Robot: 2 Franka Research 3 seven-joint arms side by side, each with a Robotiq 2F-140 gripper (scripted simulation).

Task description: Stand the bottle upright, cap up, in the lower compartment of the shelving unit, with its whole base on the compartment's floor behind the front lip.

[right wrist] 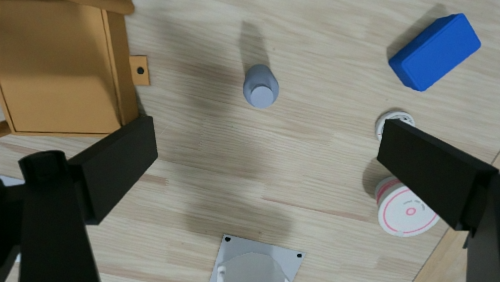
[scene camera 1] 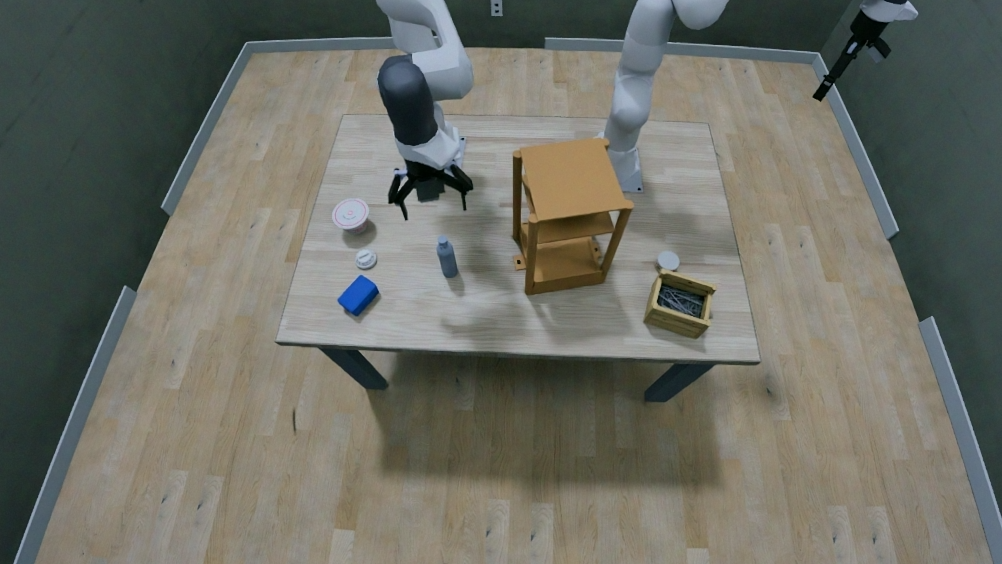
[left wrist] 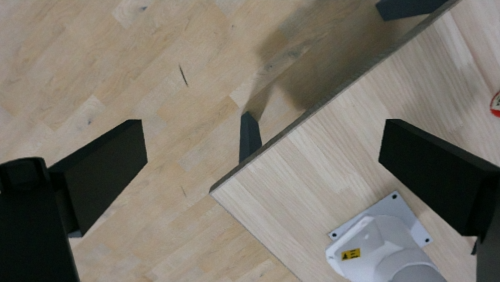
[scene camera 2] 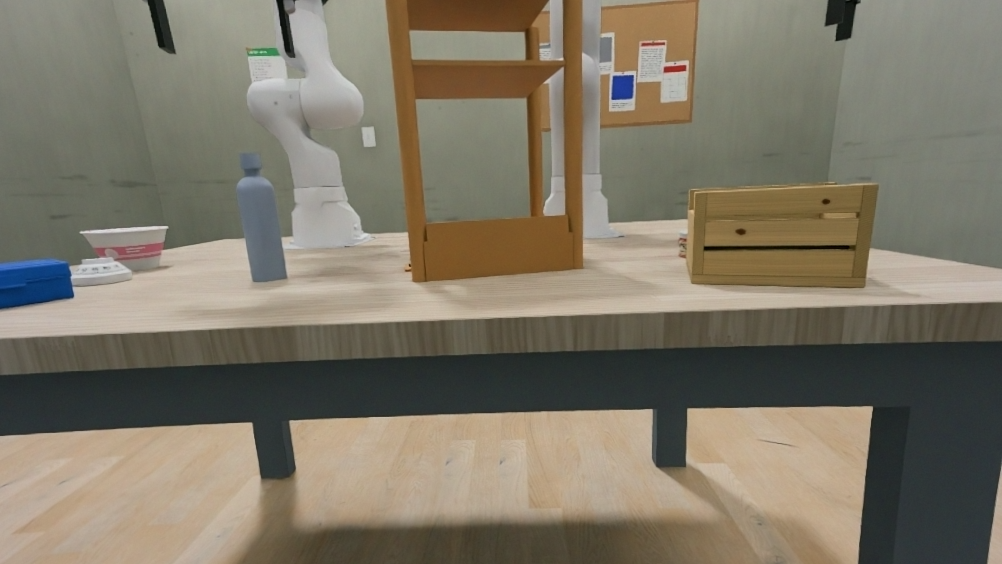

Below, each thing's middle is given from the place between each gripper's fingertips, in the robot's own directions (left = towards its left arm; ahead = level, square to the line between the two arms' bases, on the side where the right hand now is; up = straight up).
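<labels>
From my right hand: orange-brown shelving unit (scene camera 2: 479,248) 8 cm behind, 33 cm to the left, 13 cm below; blue box (scene camera 1: 362,291) well below, well to the right, some way ahead. My right gripper (scene camera 1: 435,211) 20 cm above blue-grey bottle (scene camera 2: 256,197).
From my left hand (scene camera 1: 826,86): blue-grey bottle 29 cm below, 49 cm ahead, 105 cm to the right; blue box far ahead, far below, far to the right. Left hand 22 cm above orange-brown shelving unit, 41 cm short of it, 72 cm to the left of it.
</labels>
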